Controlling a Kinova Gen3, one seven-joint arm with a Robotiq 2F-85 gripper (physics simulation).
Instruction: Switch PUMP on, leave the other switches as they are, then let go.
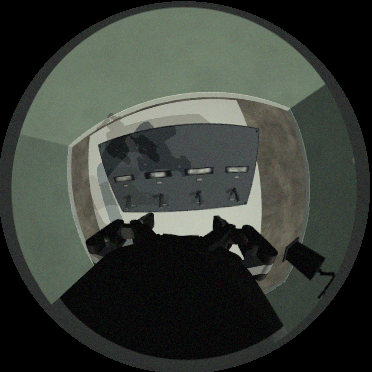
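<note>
A dark grey switch panel and my gripper are visible in the picture.
</note>
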